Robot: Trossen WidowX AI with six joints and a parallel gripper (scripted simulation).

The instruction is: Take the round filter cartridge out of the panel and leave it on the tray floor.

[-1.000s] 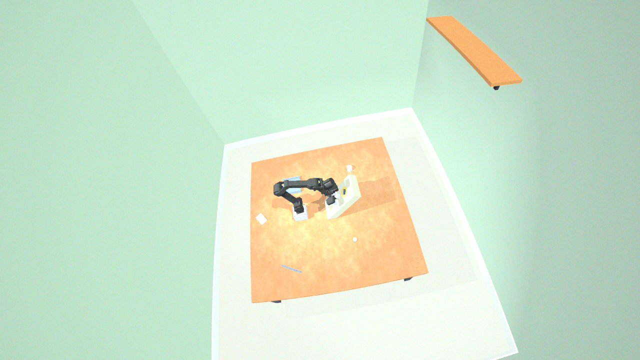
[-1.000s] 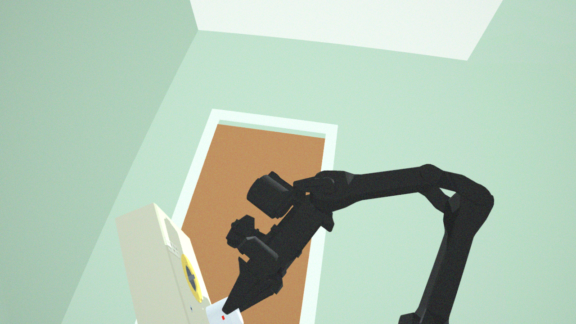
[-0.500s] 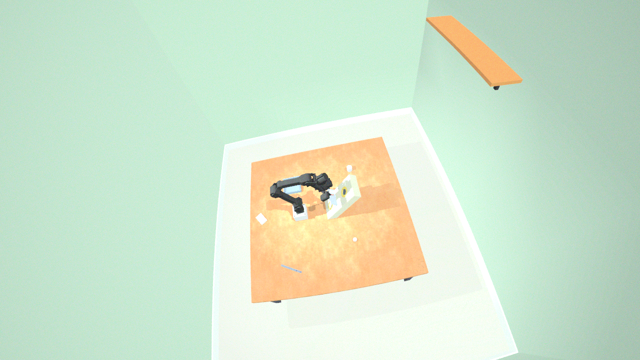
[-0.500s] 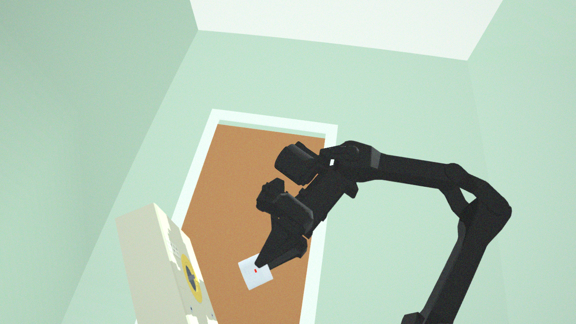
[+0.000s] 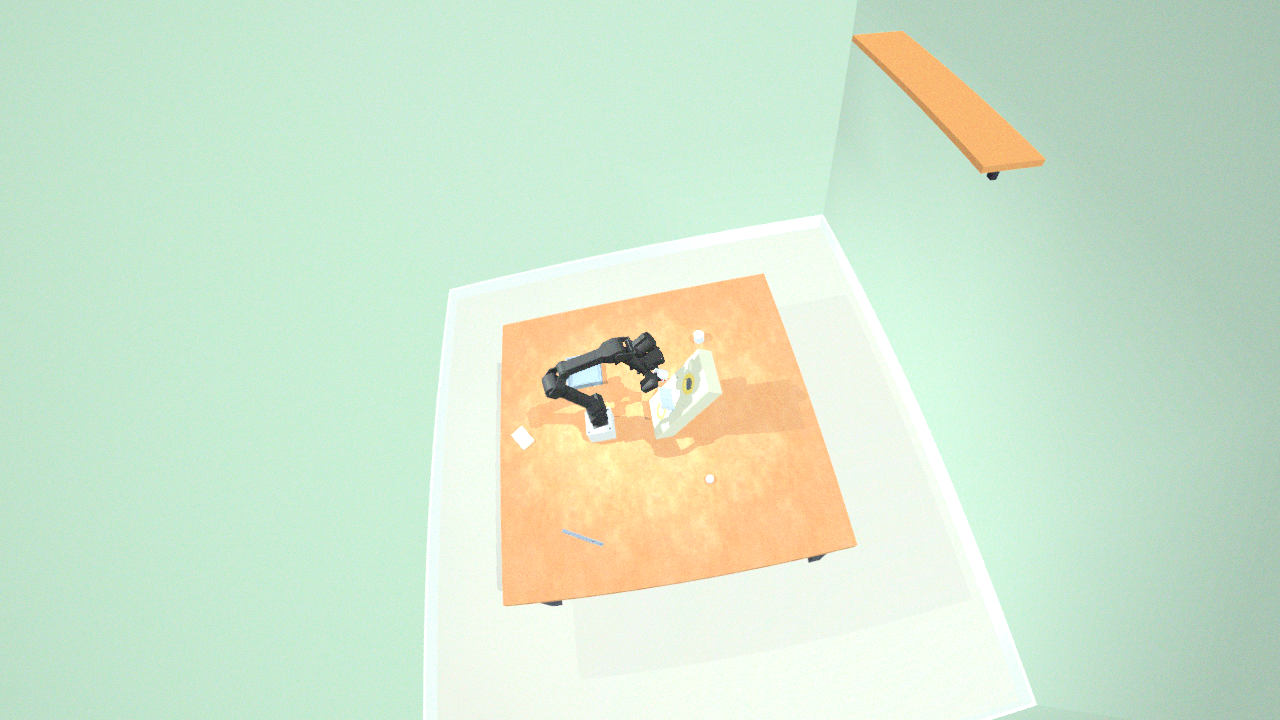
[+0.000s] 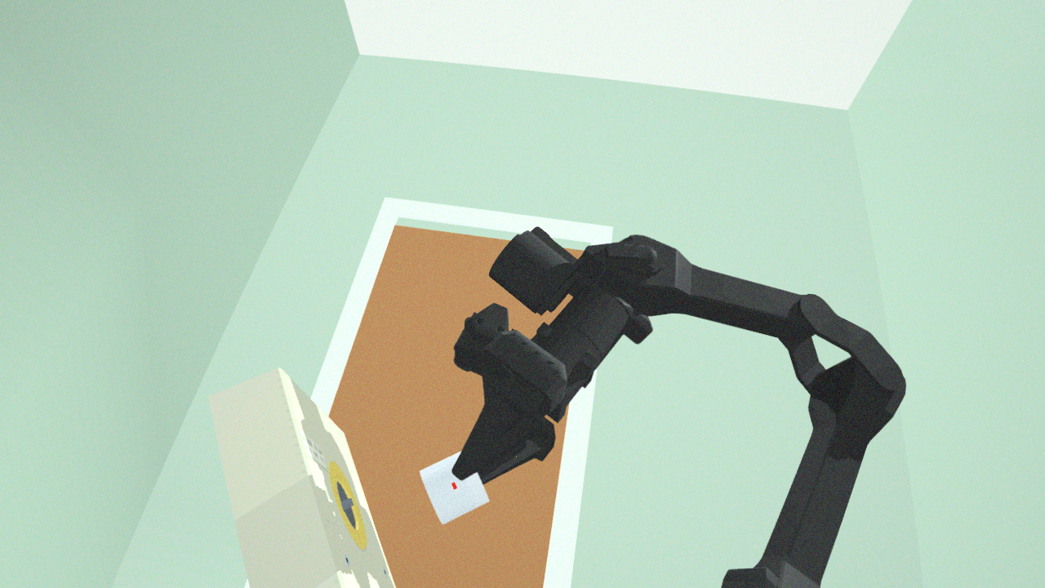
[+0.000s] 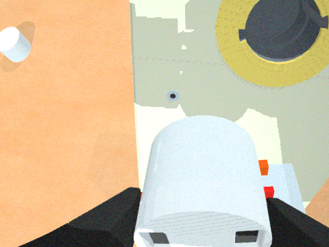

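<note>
Right now my gripper tip is 11 cm above the cream service panel, 6 cm short of it and 5 cm to the left of it. The rest, counted from my gripper tip: round filter cartridge (right at my gripper tip); then white square pad (61 cm behind, 25 cm below, 7 cm to the left).
</note>
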